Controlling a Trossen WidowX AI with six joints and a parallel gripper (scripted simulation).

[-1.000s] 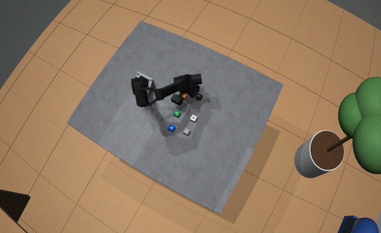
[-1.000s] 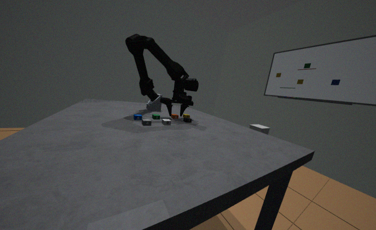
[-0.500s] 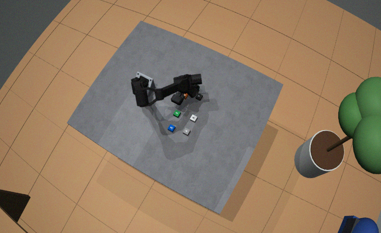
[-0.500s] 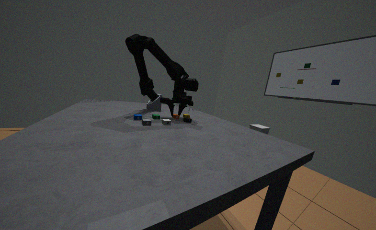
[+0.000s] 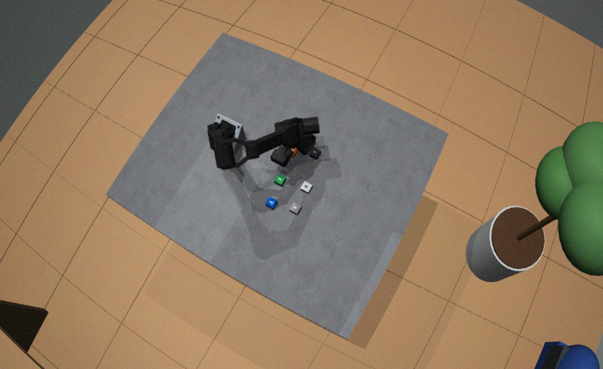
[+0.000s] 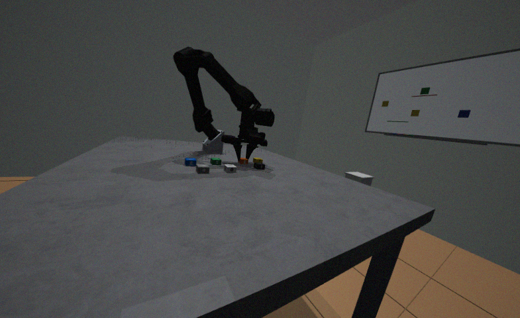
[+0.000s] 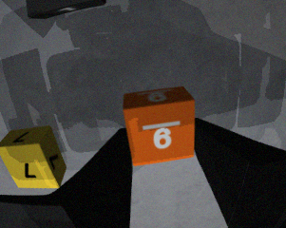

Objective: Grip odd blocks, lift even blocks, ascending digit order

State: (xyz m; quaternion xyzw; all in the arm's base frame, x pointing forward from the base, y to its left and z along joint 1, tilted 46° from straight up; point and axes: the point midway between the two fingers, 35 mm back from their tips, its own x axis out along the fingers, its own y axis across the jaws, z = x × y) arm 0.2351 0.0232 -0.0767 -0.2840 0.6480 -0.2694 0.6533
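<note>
Now: the orange block right at my gripper tip. Round my gripper tip: black block: 80 mm ahead, 40 mm to the left; green block marked 2: 20 mm ahead, 120 mm to the right; yellow block: 10 mm behind, 80 mm to the left.
</note>
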